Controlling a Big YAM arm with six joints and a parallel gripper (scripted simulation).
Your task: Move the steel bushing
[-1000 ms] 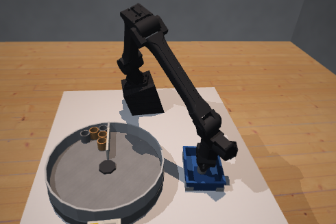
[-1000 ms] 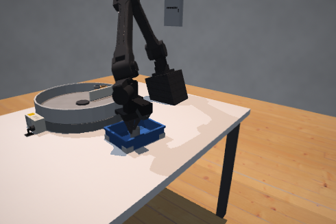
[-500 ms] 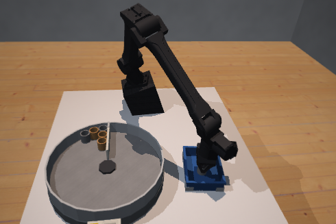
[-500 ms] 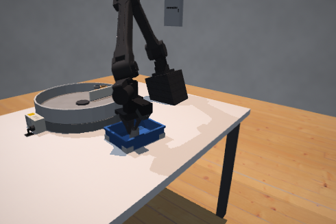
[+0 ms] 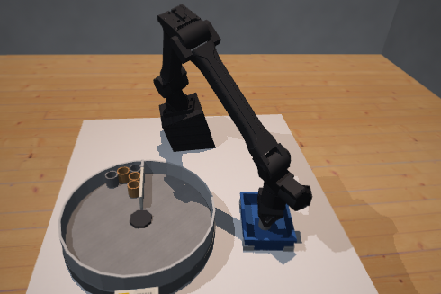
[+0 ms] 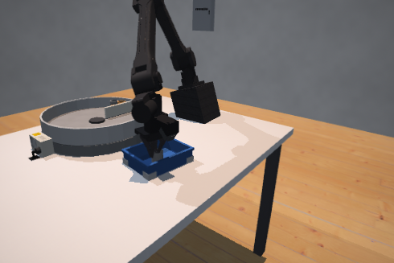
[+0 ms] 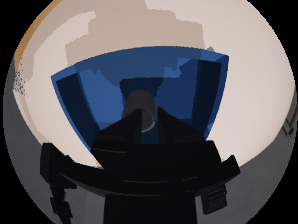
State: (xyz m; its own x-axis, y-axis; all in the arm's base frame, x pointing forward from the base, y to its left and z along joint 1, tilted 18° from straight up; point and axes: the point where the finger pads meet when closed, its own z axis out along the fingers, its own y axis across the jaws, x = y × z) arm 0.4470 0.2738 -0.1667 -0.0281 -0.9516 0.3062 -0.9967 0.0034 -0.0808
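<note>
The blue crate is 20 mm behind my hand and 10 mm below it. From my hand the other things lie so: grey round turntable 370 mm to the right, 30 mm ahead, 20 mm above.
</note>
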